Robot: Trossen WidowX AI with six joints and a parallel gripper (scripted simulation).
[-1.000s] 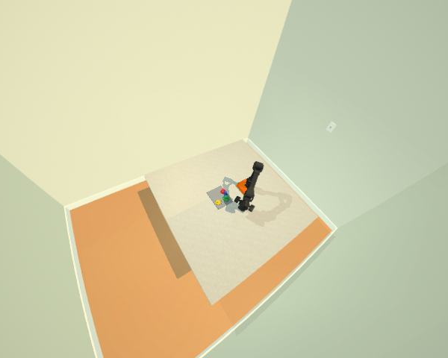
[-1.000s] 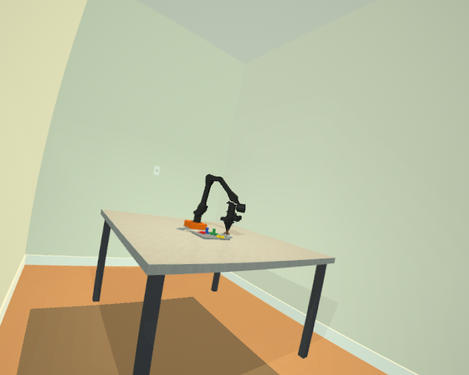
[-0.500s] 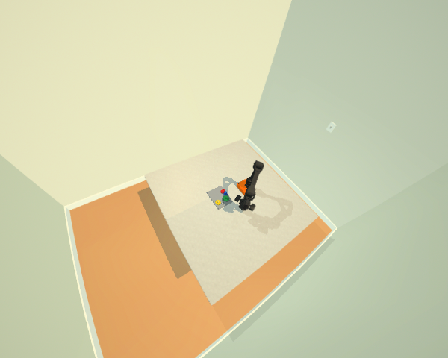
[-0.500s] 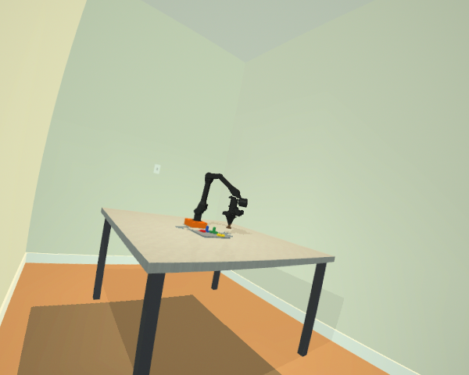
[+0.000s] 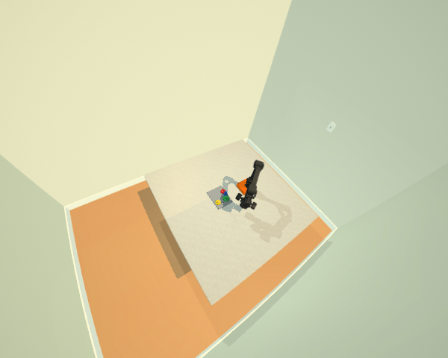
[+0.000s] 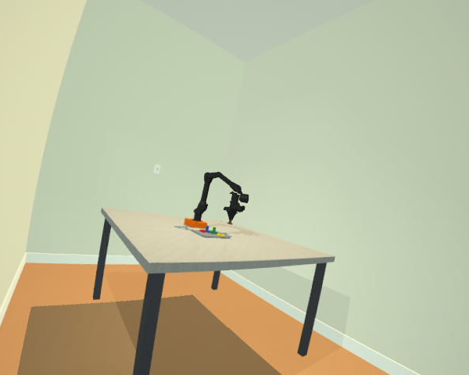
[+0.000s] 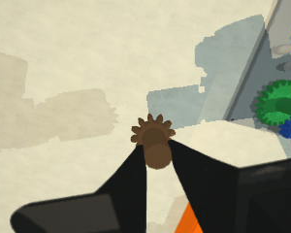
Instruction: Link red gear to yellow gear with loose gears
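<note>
Now: the green gear 6 cm ahead of my gripper tip, 18 cm to the right of it and 8 cm below it. Also, from my gripper tip: red gear 5 cm ahead, 26 cm to the right, 8 cm below; blue gear 4 cm ahead, 22 cm to the right, 8 cm below; brown gear 1 cm below.
</note>
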